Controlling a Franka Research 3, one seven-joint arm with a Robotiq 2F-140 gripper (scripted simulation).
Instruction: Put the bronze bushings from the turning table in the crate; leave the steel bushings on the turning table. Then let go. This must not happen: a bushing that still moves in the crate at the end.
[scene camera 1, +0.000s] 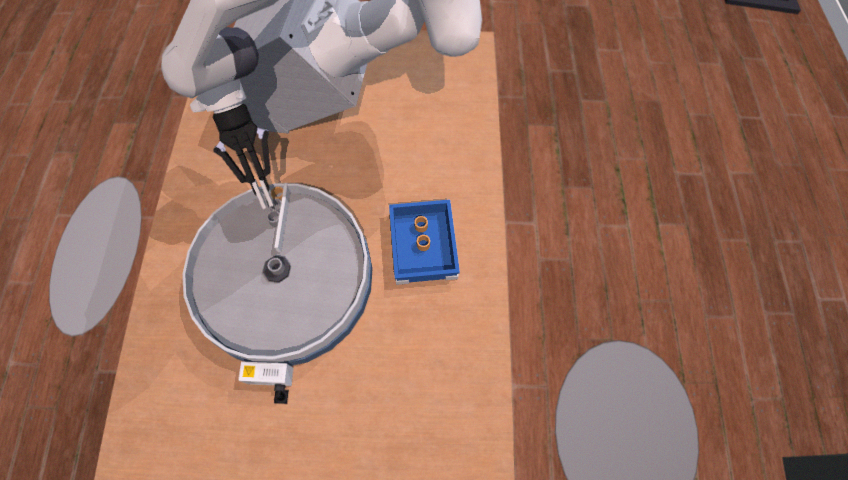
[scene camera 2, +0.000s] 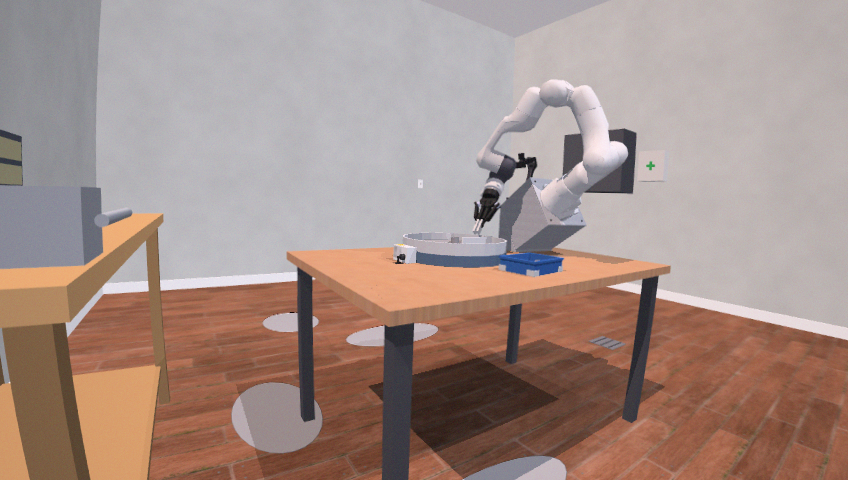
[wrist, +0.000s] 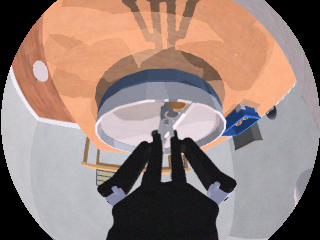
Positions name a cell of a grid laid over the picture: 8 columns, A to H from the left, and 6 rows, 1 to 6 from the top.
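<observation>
My gripper: visible in scene camera 1 (C3), scene camera 2 (E3), wrist view (E4).
</observation>
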